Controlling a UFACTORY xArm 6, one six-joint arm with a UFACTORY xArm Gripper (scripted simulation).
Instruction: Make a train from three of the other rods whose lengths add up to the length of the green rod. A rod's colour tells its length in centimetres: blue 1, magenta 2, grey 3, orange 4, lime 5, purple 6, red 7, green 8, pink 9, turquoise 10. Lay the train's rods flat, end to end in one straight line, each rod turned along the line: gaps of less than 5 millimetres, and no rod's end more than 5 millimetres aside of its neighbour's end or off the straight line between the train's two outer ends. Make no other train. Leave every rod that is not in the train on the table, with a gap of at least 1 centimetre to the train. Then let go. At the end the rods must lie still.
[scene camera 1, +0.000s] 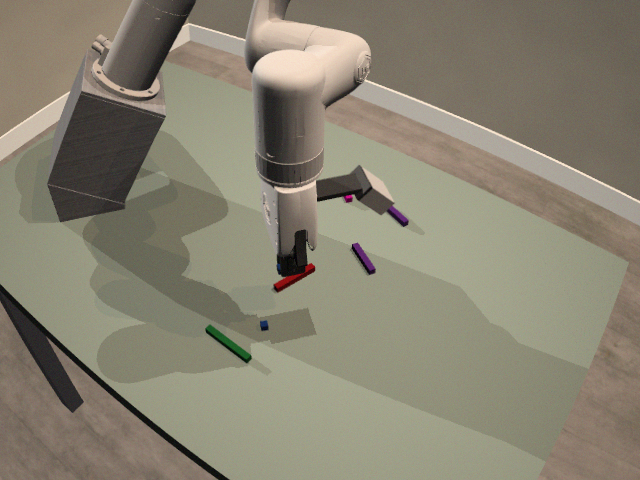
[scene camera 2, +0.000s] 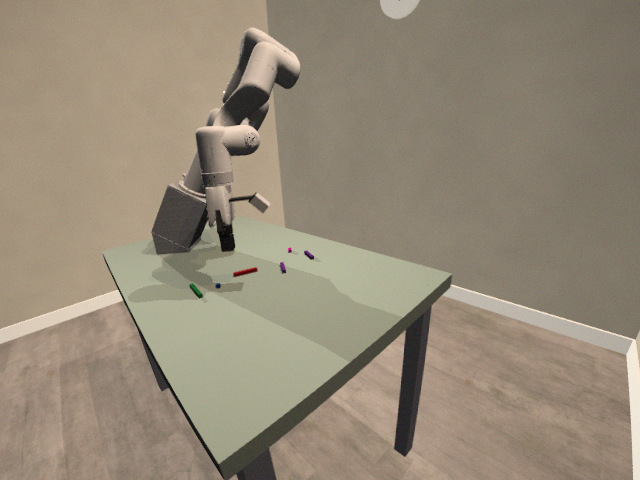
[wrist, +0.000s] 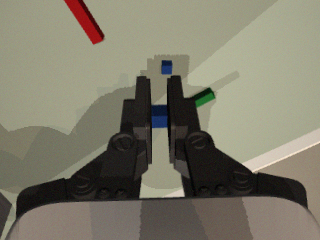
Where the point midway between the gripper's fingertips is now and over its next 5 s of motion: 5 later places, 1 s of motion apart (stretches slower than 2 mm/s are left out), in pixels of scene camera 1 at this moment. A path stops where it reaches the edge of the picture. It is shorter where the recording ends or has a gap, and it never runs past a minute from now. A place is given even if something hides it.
My gripper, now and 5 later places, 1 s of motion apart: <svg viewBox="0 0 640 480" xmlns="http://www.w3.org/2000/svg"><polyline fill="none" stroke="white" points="291,268 279,288 281,319 281,323 279,292 289,273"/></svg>
